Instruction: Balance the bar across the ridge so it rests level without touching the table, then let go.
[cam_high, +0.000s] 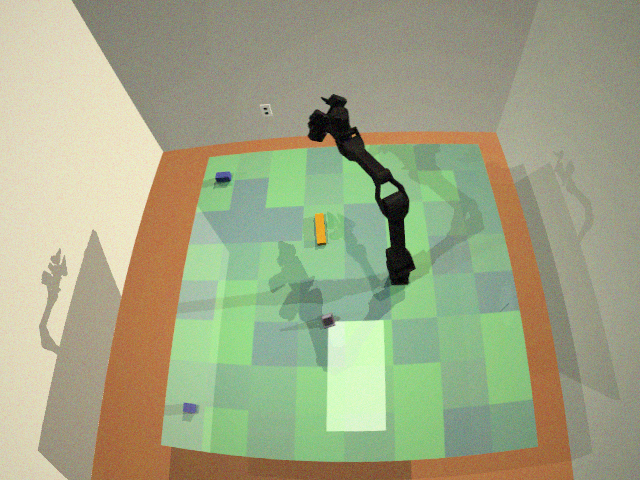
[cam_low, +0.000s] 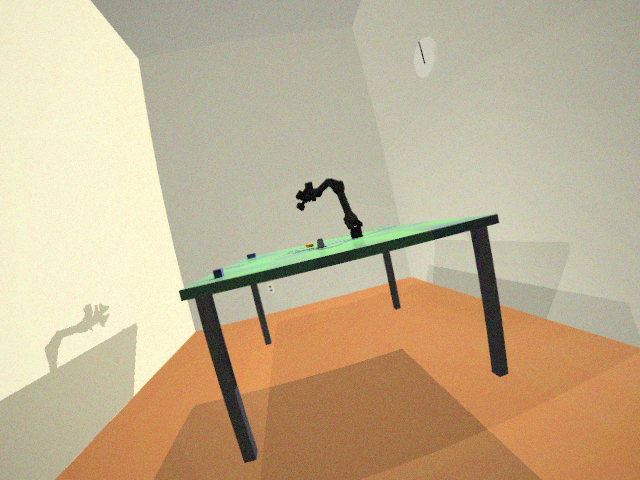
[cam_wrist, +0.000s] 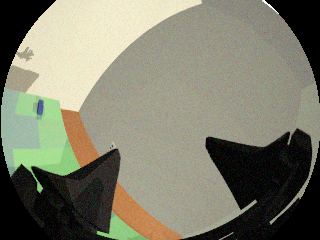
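My gripper tip is 35 cm above the bar, 31 cm to the right of it and 2 cm short of it. From my gripper tip the other things lie so: blue block: 47 cm ahead, 34 cm below, 2 cm to the left.
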